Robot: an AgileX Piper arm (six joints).
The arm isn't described. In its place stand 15 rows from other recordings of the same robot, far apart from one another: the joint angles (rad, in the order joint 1, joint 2, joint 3, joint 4, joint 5, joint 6), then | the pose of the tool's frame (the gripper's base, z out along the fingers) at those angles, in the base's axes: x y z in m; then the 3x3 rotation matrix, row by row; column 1 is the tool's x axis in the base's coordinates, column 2 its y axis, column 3 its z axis.
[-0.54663, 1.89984, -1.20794, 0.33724, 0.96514, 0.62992] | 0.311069, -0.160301, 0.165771; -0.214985, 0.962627, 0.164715; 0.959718, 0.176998, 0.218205; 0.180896, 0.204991, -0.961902
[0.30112, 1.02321, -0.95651, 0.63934, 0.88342, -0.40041] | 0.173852, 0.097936, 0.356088; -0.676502, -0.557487, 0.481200; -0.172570, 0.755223, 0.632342; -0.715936, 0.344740, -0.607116
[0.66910, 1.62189, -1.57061, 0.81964, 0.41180, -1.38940] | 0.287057, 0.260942, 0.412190; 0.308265, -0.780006, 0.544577; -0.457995, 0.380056, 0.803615; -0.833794, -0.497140, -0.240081
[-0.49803, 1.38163, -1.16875, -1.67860, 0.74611, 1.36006] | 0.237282, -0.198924, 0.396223; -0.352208, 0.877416, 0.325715; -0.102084, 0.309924, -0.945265; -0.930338, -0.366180, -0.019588
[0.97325, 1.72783, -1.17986, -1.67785, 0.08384, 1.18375] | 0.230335, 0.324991, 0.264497; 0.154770, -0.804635, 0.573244; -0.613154, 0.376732, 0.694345; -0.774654, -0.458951, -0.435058
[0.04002, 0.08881, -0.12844, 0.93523, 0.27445, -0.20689] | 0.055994, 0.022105, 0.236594; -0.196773, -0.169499, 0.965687; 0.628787, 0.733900, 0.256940; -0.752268, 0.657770, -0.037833
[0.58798, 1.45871, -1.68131, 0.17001, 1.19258, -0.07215] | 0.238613, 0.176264, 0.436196; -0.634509, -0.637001, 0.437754; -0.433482, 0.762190, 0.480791; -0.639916, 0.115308, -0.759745
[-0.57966, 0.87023, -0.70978, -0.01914, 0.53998, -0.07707] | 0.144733, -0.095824, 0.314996; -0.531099, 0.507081, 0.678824; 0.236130, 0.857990, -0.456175; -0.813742, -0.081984, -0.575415
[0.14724, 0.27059, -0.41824, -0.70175, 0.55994, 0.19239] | 0.064446, -0.021985, 0.297470; -0.269585, 0.089754, 0.958785; -0.435111, 0.876862, -0.204427; -0.859071, -0.472288, -0.197336
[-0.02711, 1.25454, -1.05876, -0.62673, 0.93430, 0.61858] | 0.246620, -0.049624, 0.333304; -0.725367, 0.465260, 0.507323; 0.205402, 0.849717, -0.485583; -0.657003, -0.248021, -0.711921
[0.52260, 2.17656, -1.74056, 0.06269, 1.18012, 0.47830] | 0.378270, 0.223974, 0.177363; -0.999729, -0.021914, 0.007903; -0.021295, 0.997220, 0.071404; -0.009446, 0.071216, -0.997416
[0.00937, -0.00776, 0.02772, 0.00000, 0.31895, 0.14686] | 0.054143, 0.000507, 0.175543; -0.247736, 0.027175, 0.968446; 0.144018, 0.989533, 0.009075; -0.958064, 0.141722, -0.249057
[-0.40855, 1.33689, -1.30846, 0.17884, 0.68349, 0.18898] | 0.274685, -0.107774, 0.391029; -0.402369, 0.465224, 0.788458; 0.523253, 0.823578, -0.218918; -0.751203, 0.324477, -0.574813
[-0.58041, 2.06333, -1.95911, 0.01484, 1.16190, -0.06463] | 0.379835, -0.247597, 0.287197; -0.803428, 0.497667, 0.326850; 0.456668, 0.867312, -0.198051; -0.382044, -0.009858, -0.924092
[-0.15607, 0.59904, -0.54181, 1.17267, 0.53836, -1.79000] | 0.122419, 0.024276, 0.327874; 0.049014, -0.371637, 0.927084; -0.564993, 0.755104, 0.332566; -0.823639, -0.540096, -0.172961
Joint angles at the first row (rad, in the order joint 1, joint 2, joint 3, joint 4, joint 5, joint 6):
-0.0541, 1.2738, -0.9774, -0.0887, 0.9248, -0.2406
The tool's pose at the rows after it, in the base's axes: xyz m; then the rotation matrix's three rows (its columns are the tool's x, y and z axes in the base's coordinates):
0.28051, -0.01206, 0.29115; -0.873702, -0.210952, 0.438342; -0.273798, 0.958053, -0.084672; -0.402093, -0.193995, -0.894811
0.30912, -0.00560, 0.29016; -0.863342, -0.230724, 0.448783; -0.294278, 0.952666, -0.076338; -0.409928, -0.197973, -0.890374
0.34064, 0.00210, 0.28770; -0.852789, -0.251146, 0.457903; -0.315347, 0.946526, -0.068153; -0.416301, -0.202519, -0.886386
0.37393, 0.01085, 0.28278; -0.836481, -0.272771, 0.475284; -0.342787, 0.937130, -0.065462; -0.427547, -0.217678, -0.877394
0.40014, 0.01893, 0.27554; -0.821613, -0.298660, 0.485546; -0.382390, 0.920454, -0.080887; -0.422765, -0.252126, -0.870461
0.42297, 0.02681, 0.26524; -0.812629, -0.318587, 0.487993; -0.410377, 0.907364, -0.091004; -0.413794, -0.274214, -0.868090
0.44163, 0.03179, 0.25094; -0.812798, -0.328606, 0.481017; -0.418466, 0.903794, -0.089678; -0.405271, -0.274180, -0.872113
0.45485, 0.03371, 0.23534; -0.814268, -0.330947, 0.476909; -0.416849, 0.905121, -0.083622; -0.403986, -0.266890, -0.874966
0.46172, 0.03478, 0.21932; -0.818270, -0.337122, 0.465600; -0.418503, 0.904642, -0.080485; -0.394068, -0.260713, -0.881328
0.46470, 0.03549, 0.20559; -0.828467, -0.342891, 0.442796; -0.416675, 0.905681, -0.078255; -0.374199, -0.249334, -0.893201
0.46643, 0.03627, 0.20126; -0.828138, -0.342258, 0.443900; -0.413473, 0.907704, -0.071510; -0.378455, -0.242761, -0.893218
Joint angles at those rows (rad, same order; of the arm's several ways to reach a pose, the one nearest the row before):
-0.0181, 1.4049, -1.0894, -0.0990, 0.8881, -0.2321
0.0050, 1.5023, -1.1833, -0.1026, 0.8751, -0.2292
0.0278, 1.6107, -1.2955, -0.1059, 0.8705, -0.2284
0.0508, 1.7254, -1.4173, -0.1183, 0.8605, -0.2285
0.0737, 1.8208, -1.5175, -0.1545, 0.8581, -0.2274
0.0924, 1.9106, -1.6079, -0.1799, 0.8604, -0.2254
0.1001, 1.9914, -1.6783, -0.1823, 0.8592, -0.2254
0.1001, 2.0526, -1.7167, -0.1766, 0.8404, -0.2245
0.1001, 2.0939, -1.7240, -0.1742, 0.8190, -0.2245
0.1001, 2.1237, -1.7240, -0.1687, 0.8143, -0.2245
0.1001, 2.1339, -1.7240, -0.1614, 0.8019, -0.2245

